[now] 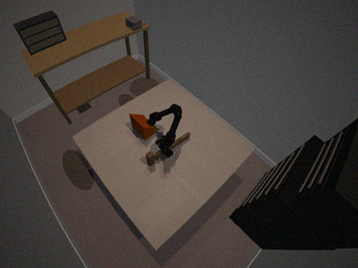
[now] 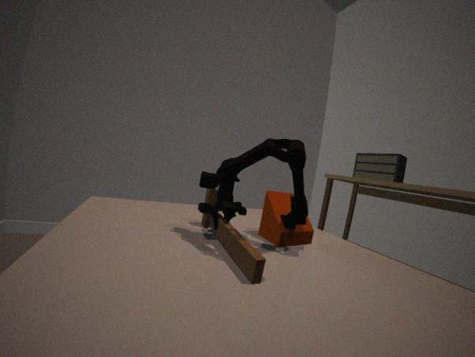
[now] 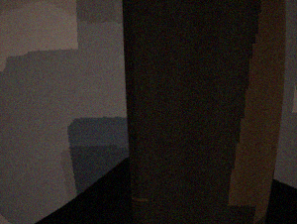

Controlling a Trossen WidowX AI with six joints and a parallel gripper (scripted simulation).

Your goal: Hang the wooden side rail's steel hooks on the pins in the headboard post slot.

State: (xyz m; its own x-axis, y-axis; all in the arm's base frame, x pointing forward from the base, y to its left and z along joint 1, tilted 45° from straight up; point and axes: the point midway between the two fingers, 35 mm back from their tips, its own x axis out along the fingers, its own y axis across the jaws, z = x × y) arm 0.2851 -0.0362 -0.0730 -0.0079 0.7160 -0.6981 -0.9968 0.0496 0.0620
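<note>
Now: gripper tip 10 mm past the headboard post, 150 mm to the left of it and 40 mm below it.
</note>
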